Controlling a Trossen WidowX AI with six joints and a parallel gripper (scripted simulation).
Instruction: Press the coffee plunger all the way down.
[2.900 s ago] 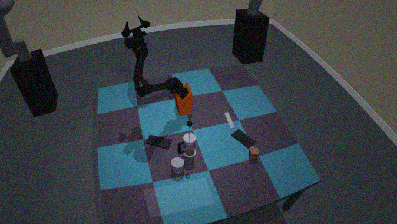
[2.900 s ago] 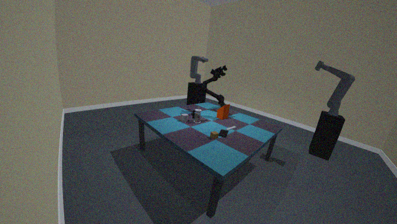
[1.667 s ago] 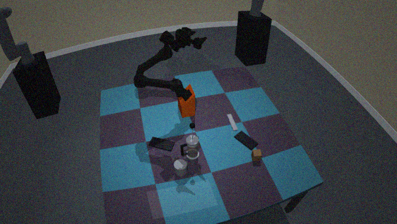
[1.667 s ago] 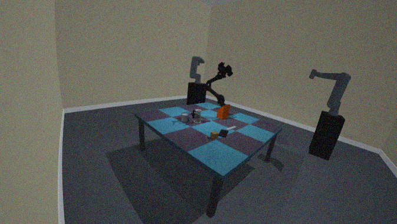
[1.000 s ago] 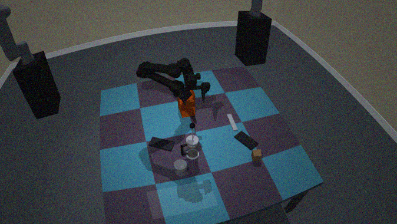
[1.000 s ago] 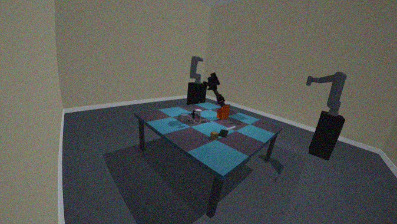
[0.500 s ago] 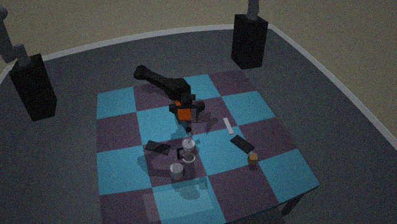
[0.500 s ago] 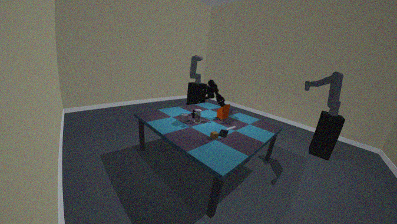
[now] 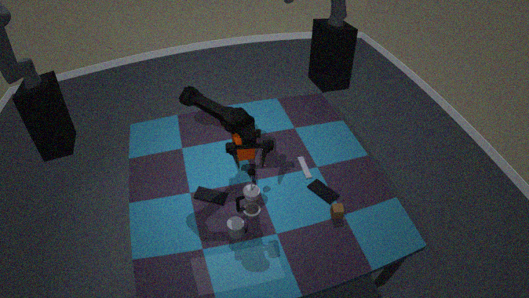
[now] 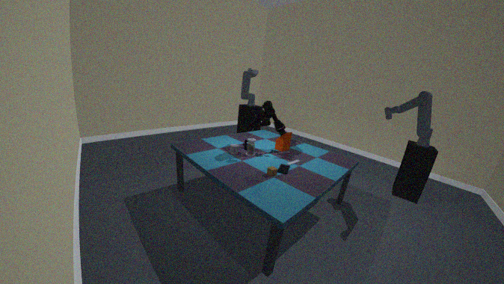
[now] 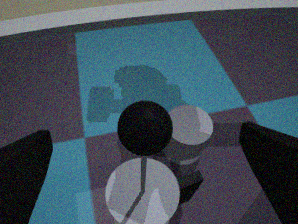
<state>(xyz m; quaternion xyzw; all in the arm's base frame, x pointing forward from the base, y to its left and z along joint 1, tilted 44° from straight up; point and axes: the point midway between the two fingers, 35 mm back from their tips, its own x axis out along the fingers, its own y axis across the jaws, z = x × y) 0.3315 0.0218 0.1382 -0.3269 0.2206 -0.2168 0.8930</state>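
My gripper tip is 10 mm short of the coffee press, 20 mm to the left of it and 140 mm above it. Round my gripper tip: small brown block: 170 mm ahead, 350 mm to the left, 230 mm below.
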